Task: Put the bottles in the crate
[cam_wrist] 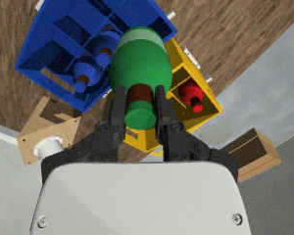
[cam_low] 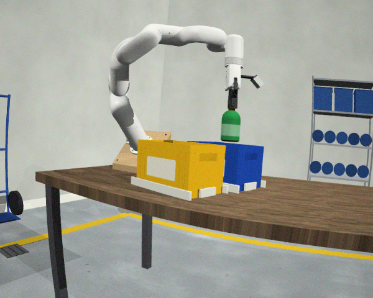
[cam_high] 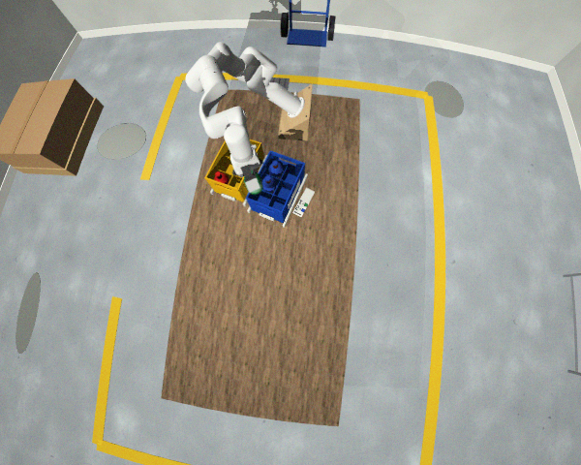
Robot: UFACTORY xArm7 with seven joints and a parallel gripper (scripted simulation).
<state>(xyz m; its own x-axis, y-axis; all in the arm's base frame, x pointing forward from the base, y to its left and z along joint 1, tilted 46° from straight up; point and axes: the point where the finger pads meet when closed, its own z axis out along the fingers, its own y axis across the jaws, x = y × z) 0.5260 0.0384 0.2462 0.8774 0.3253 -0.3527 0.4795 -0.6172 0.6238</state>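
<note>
Now: the green-label bottle 70 mm below my hand. Round my hand: white-label bottle 130 mm behind, 90 mm to the right, 250 mm below; then blue crate 50 mm behind, 90 mm to the left, 250 mm below; then blue-label bottle 70 mm behind, 50 mm to the left, 250 mm below.
</note>
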